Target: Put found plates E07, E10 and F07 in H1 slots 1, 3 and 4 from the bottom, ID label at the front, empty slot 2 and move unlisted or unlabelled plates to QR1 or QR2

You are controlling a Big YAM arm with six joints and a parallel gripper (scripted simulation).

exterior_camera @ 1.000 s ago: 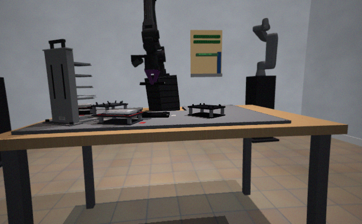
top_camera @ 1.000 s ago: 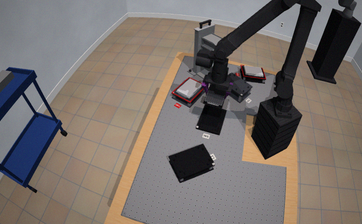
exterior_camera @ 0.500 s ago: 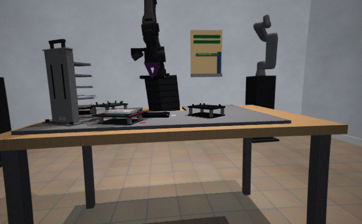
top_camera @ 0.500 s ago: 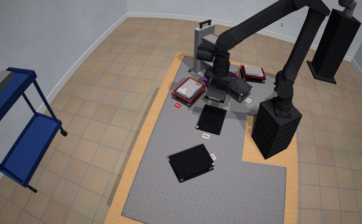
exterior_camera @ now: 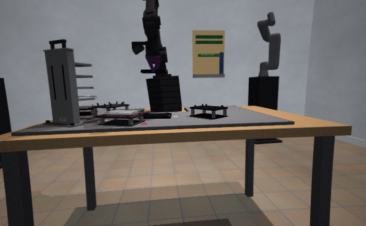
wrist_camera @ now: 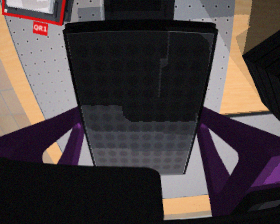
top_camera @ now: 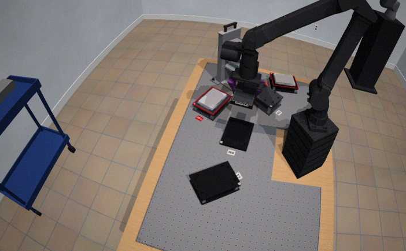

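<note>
Right now the regrip nest is 24 cm to the right of my hand, 19 cm below it and 12 cm behind it. From my hand the other things lie so: dark plate right at my hand; N6 deck label 24 cm below, 10 cm to the left, 2 cm ahead; red-rimmed quarantine nest 21 cm below, 16 cm to the right, 14 cm ahead.
</note>
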